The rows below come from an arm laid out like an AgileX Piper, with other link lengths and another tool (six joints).
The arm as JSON. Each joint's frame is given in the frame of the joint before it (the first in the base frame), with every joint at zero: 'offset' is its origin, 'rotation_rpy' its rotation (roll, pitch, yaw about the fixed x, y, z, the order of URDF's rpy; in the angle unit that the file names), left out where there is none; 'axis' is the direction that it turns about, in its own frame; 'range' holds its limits. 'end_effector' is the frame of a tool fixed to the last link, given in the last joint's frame.
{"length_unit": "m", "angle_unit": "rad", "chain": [
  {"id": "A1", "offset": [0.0, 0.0, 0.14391], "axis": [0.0, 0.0, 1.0], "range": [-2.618, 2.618]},
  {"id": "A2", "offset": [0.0, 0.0, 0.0], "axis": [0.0, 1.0, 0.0], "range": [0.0, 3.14]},
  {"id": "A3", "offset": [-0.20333, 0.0, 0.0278], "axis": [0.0, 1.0, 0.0], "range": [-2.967, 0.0]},
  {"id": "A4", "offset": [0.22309, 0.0, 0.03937], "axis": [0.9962, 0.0, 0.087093], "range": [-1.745, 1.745]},
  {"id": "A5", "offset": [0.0, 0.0, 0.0], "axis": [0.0, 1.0, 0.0], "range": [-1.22, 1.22]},
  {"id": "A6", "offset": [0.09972, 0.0, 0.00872], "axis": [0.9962, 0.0, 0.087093], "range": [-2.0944, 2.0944]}
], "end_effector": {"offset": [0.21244, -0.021, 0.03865], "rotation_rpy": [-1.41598, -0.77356, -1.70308]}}
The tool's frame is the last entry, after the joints.
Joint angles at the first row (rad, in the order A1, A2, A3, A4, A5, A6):
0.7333, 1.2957, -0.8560, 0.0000, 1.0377, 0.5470
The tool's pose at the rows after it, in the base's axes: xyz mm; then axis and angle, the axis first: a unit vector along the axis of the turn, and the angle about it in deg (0 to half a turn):
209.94 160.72 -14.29 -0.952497 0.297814 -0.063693 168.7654
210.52 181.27 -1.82 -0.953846 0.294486 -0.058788 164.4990
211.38 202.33 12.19 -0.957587 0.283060 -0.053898 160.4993
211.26 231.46 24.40 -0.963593 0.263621 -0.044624 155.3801
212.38 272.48 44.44 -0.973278 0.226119 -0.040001 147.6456
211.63 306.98 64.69 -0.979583 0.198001 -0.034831 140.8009
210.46 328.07 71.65 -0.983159 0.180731 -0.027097 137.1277
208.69 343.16 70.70 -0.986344 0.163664 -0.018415 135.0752
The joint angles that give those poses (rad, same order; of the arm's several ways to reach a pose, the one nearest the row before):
0.7333, 1.2734, -0.8559, 0.0270, 1.0147, 0.5351
0.7333, 1.2439, -0.8676, 0.0833, 0.9984, 0.5033
0.7333, 1.2269, -0.8907, 0.1408, 0.9876, 0.4555
0.7333, 1.2266, -0.9032, 0.2300, 0.9438, 0.3727
0.7333, 1.2266, -0.9053, 0.3715, 0.8635, 0.2164
0.7333, 1.2344, -0.9062, 0.5201, 0.7987, 0.0656
0.7333, 1.2656, -0.9062, 0.6330, 0.7568, -0.0527
0.7333, 1.3096, -0.9062, 0.7287, 0.7291, -0.1659

